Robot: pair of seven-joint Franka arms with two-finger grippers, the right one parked.
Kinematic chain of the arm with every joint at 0, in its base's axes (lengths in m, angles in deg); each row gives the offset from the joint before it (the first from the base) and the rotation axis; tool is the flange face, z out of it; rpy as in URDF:
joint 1: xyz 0 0 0.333 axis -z
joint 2: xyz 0 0 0 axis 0.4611 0.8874 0
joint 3: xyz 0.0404 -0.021 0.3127 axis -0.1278 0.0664 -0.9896
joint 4: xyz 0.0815 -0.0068 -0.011 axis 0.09 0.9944 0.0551
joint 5: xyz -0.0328 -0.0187 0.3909 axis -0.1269 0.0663 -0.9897
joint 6: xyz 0 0 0 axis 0.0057 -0.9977 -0.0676
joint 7: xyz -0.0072 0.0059 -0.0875 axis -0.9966 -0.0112 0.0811
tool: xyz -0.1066 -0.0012 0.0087 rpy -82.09 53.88 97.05
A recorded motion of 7 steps. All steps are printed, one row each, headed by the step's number.
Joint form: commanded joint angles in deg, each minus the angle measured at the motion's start. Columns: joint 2, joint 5, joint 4, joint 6, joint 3, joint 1, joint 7.
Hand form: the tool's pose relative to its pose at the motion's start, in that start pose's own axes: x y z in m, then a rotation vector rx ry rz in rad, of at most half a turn. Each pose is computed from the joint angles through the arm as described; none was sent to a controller.
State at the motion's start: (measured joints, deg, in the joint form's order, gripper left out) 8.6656 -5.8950 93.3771 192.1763 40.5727 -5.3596 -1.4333
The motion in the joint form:
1: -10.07 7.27 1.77 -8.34 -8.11 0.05 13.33
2: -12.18 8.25 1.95 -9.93 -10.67 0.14 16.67
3: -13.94 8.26 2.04 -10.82 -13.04 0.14 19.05
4: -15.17 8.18 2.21 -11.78 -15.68 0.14 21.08
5: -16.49 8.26 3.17 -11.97 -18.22 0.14 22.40
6: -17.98 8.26 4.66 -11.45 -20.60 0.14 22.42
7: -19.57 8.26 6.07 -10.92 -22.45 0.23 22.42
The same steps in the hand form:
1: -0.0171 -0.0873 -0.0643 -0.0444 -0.0515 0.0574
2: -0.0199 -0.1133 -0.0783 -0.0557 -0.0524 0.0686
3: -0.0211 -0.1391 -0.0906 -0.0565 -0.0411 0.0669
4: -0.0210 -0.1667 -0.0965 -0.0548 -0.0419 0.0554
5: -0.0225 -0.1925 -0.0980 -0.0577 -0.0428 0.0337
6: -0.0252 -0.2168 -0.0977 -0.0618 -0.0381 -0.0075
7: -0.0301 -0.2355 -0.0994 -0.0675 -0.0294 -0.0385

